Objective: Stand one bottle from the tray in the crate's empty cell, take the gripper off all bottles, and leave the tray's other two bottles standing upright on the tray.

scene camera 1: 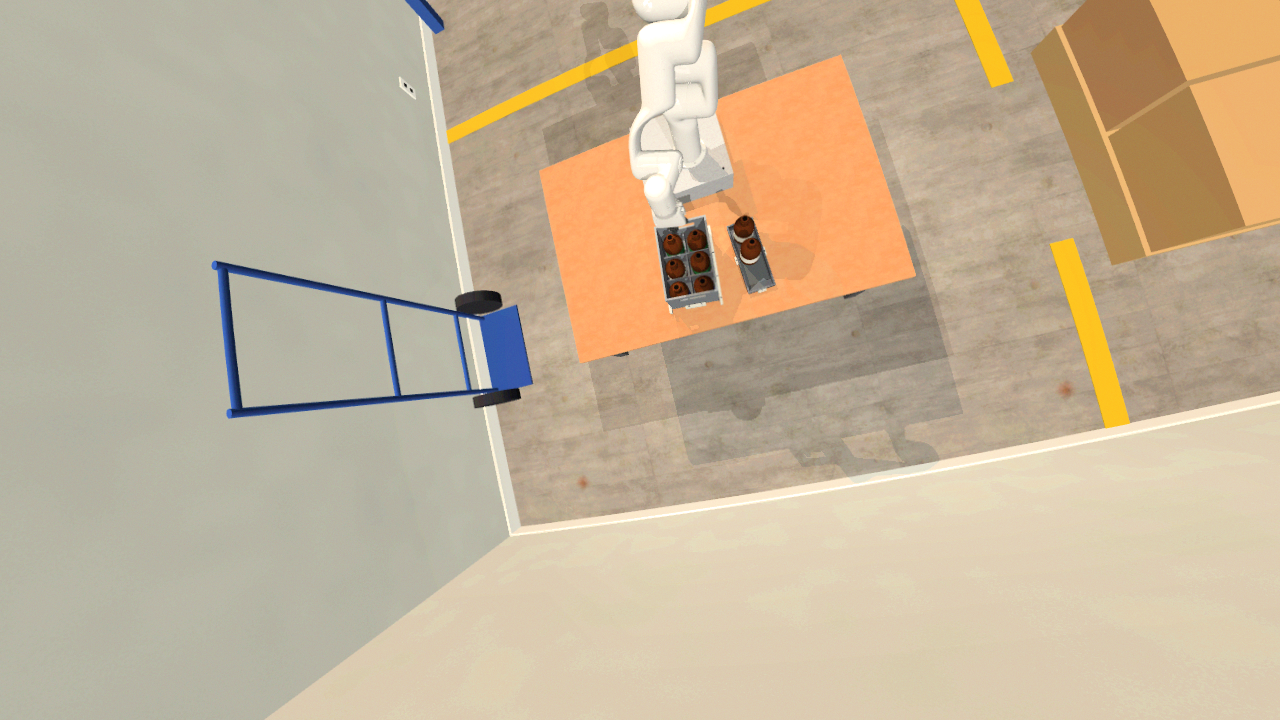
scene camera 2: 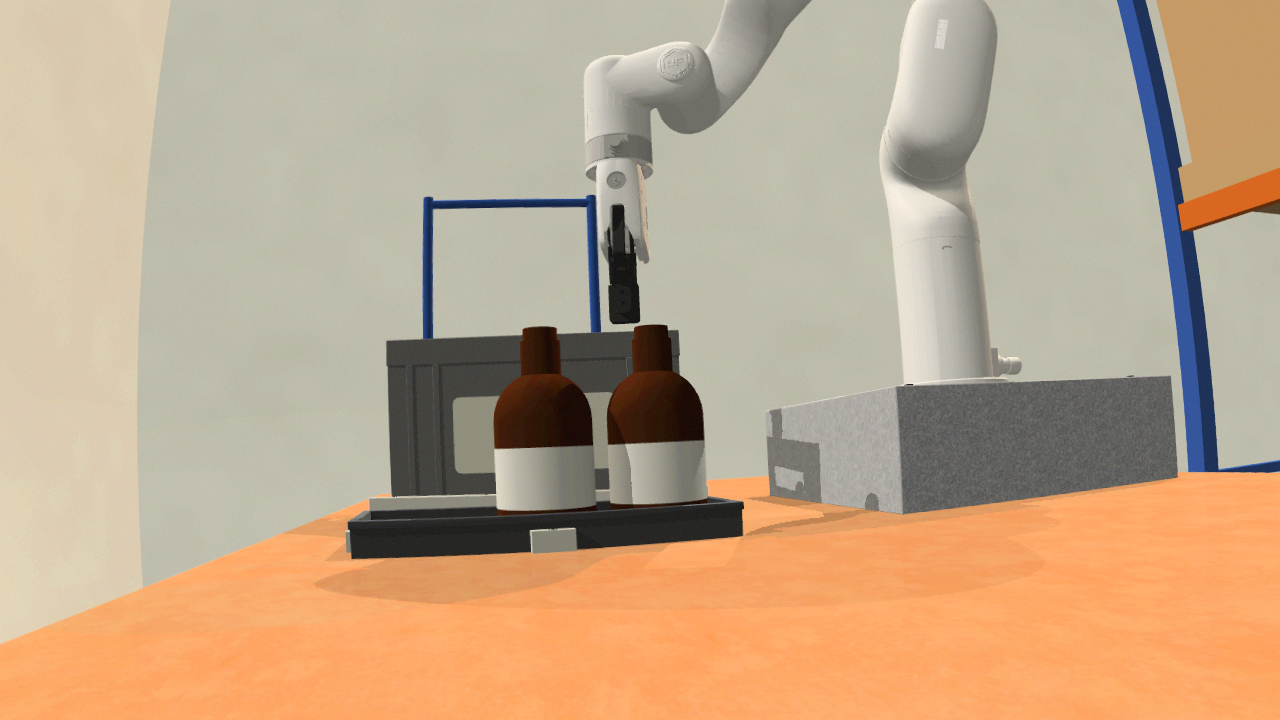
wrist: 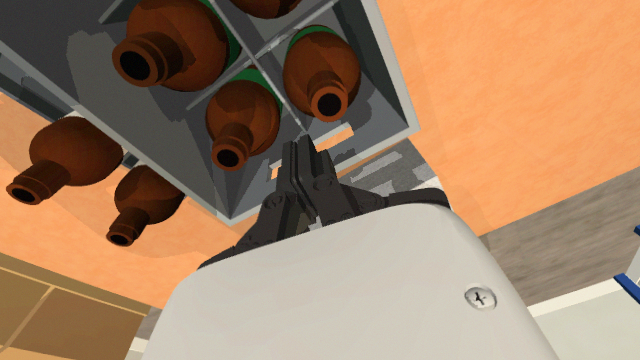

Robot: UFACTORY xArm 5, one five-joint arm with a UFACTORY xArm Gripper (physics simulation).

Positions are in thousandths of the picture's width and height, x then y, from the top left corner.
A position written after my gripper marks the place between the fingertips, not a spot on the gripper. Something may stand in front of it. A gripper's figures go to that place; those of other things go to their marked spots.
Labels:
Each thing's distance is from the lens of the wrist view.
my gripper (wrist: 479, 438): 0.14 m
green-labelled brown bottle (wrist: 502, 210): 0.19 m

